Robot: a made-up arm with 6 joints.
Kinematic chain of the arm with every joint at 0, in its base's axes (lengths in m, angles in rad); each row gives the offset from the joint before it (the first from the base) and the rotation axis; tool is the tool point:
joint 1: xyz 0 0 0.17 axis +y
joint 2: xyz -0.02 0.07 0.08 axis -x
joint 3: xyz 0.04 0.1 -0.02 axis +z
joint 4: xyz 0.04 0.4 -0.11 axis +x
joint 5: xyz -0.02 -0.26 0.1 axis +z
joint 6: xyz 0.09 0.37 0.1 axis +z
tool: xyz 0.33 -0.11 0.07
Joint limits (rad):
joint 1: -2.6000..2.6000
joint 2: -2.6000..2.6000
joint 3: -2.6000..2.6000
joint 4: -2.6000..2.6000
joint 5: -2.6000..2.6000
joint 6: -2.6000..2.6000
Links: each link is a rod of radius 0.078 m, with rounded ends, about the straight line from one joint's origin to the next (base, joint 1, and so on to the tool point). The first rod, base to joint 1, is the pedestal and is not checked.
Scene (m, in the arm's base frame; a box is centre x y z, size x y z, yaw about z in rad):
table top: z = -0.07
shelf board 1: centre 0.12 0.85 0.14 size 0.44 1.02 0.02 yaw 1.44
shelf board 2: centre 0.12 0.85 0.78 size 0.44 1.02 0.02 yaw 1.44
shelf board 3: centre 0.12 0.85 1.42 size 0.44 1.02 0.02 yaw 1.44
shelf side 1: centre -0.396 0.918 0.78 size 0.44 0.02 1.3 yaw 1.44
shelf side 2: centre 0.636 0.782 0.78 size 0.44 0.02 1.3 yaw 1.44
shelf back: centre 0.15 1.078 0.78 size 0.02 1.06 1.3 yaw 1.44
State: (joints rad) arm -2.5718 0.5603 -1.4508 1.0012 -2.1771 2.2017
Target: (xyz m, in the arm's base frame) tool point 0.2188 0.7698 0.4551
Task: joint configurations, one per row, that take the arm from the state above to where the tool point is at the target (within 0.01 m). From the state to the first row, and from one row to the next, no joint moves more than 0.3 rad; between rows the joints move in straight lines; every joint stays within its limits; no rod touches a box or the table.
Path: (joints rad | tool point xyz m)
1: -2.5732 0.5203 -1.5720 0.9742 -2.2003 1.9106 | 0.3062 -0.6188 0.2304
2: -2.5746 0.4803 -1.6931 0.9472 -2.2235 1.6196 | 0.4729 -0.5206 0.2775
3: -2.5759 0.4402 -1.8143 0.9202 -2.2468 1.3285 | 0.5937 -0.3707 0.3365
4: -2.5773 0.4002 -1.9354 0.8932 -2.2700 1.0375 | 0.6512 -0.1902 0.3983
5: -2.5787 0.3602 -2.0566 0.8662 -2.2932 0.7464 | 0.6394 -0.0049 0.4527
6: -2.5801 0.3202 -2.1777 0.8392 -2.3164 0.4554 | 0.5645 0.1587 0.4907
7: -2.5814 0.2801 -2.2989 0.8122 -2.3397 0.1643 | 0.4433 0.2796 0.5053
8: -2.5828 0.2401 -2.4200 0.7852 -2.3629 -0.1267 | 0.3007 0.3449 0.4933
9: -2.5842 0.2001 -2.5412 0.7582 -2.3861 -0.4178 | 0.1641 0.3539 0.4551
10: -2.5881 0.0288 -2.5559 0.8171 -2.4396 -0.1702 | 0.1909 0.4548 0.4839
11: -2.5921 -0.1425 -2.5706 0.8761 -2.4931 0.0773 | 0.2092 0.5609 0.4936
12: -2.5960 -0.3138 -2.5853 0.9351 -2.5465 0.3249 | 0.2187 0.6674 0.4839
13: -2.6000 -0.4851 -2.6000 0.9941 -2.6000 0.5725 | 0.2188 0.7698 0.4551

